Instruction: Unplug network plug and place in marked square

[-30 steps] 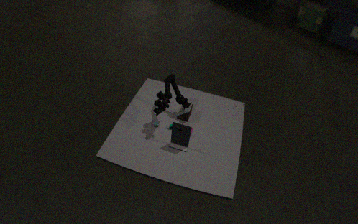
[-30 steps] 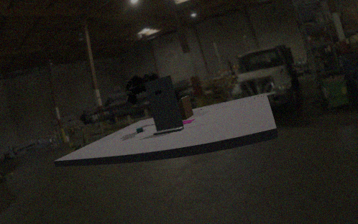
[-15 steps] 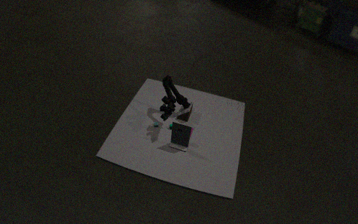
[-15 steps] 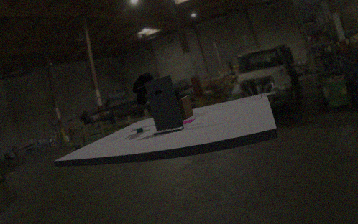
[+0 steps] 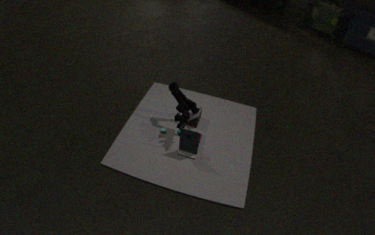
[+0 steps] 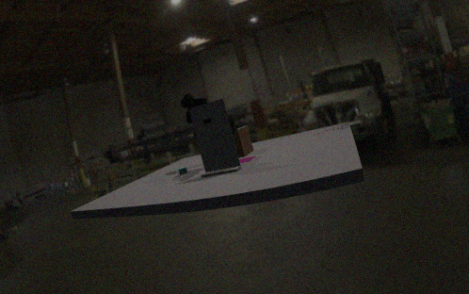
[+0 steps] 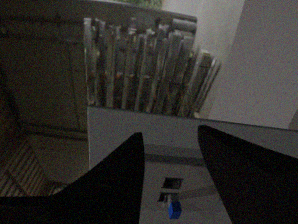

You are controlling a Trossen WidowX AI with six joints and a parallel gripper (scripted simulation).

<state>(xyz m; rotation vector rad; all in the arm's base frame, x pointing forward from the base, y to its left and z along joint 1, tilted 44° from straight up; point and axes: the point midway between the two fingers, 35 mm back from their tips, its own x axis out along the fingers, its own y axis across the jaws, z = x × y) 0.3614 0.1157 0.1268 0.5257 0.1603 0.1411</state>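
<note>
My gripper tip is 9 cm to the right of the plug, 2 cm above it and 1 cm short of it. Round my gripper tip: upright panel (11 cm below, 9 cm to the left, 3 cm ahead); then marked square (25 cm below, 18 cm behind, 9 cm to the left); then teal object (24 cm below, 22 cm to the right, 11 cm behind).
</note>
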